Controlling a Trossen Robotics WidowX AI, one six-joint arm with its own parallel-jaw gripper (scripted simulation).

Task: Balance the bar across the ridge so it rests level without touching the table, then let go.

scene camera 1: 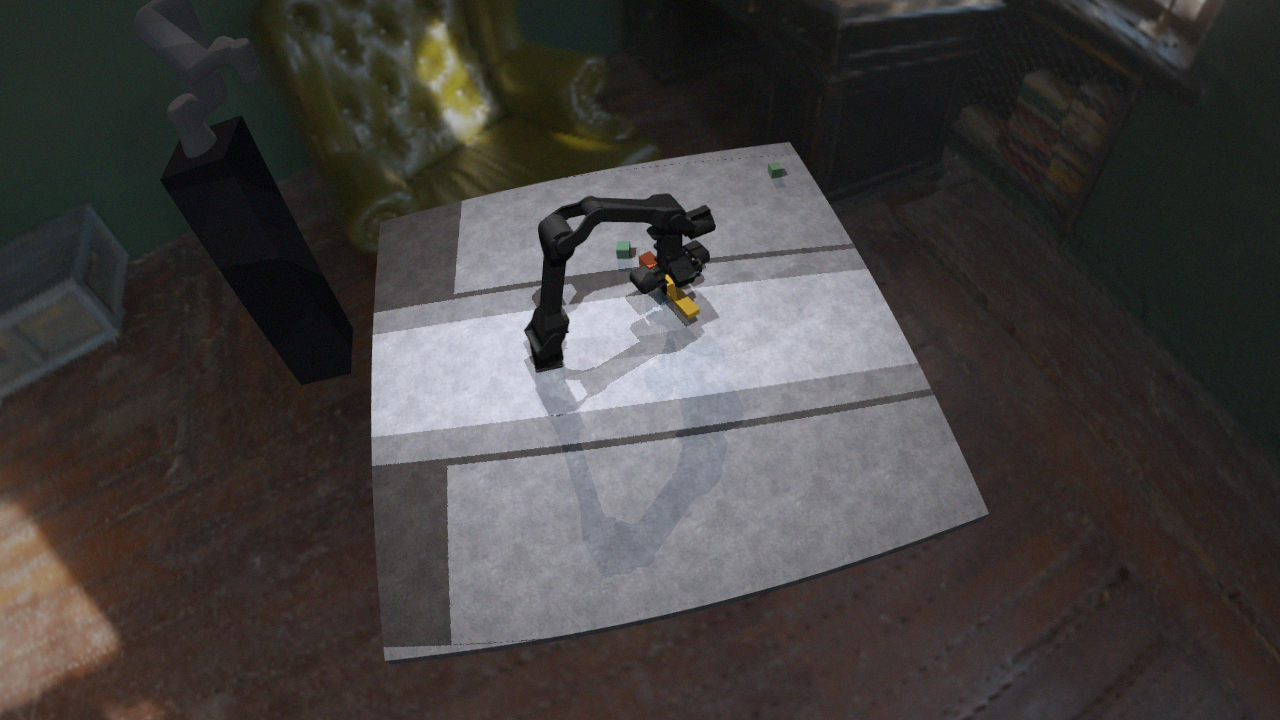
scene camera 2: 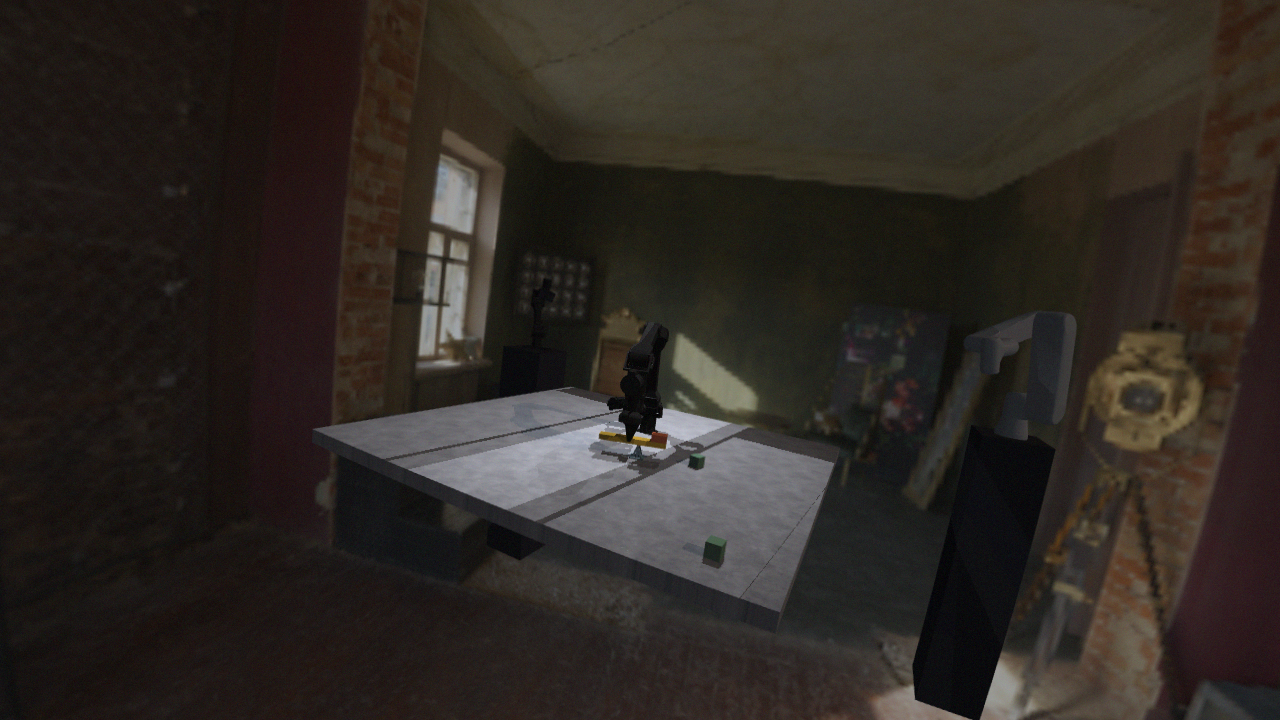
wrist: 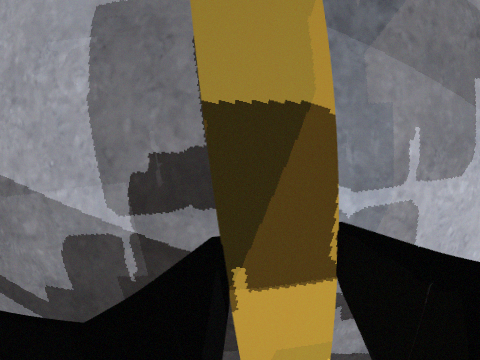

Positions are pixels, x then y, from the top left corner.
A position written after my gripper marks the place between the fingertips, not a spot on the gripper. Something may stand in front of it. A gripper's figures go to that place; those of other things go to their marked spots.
Labels:
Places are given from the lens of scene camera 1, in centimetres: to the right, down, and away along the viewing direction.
my gripper [scene camera 1: 671, 290]: 7, -16, 163
bar [scene camera 1: 681, 300]: 10, -14, 159

